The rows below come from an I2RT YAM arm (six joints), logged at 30 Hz.
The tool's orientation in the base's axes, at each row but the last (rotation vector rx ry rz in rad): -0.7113, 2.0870, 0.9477; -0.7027, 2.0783, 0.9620; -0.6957, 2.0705, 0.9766; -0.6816, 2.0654, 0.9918; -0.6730, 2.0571, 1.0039; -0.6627, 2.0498, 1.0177; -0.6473, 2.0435, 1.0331; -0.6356, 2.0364, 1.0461; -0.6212, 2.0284, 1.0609; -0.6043, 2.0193, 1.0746
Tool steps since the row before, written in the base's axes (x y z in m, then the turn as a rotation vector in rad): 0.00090, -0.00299, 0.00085, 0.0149, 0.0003, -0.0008; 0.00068, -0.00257, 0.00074, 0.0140, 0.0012, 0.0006; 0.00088, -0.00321, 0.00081, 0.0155, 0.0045, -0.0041; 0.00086, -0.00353, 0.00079, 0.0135, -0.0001, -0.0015; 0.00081, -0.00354, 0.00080, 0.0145, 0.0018, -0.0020; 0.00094, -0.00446, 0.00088, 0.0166, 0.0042, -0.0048; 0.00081, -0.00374, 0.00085, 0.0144, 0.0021, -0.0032; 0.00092, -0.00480, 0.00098, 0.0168, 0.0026, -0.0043; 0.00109, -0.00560, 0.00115, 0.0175, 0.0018, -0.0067; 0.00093, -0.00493, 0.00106, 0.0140, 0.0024, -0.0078
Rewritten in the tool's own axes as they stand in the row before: -0.00066, -0.00203, -0.00243, -0.0081, -0.0108, 0.0063; -0.00055, -0.00165, -0.00214, -0.0089, -0.0091, 0.0061; -0.00065, -0.00211, -0.00262, -0.0065, -0.0102, 0.0114; -0.00063, -0.00226, -0.00289, -0.0068, -0.0103, 0.0058; -0.00065, -0.00220, -0.00293, -0.0072, -0.0101, 0.0079; -0.00073, -0.00274, -0.00368, -0.0065, -0.0115, 0.0119; -0.00077, -0.00223, -0.00313, -0.0062, -0.0104, 0.0086; -0.00090, -0.00280, -0.00403, -0.0069, -0.0123, 0.0104; -0.00116, -0.00323, -0.00470, -0.0053, -0.0144, 0.0109; -0.00113, -0.00276, -0.00417, -0.0024, -0.0122, 0.0104
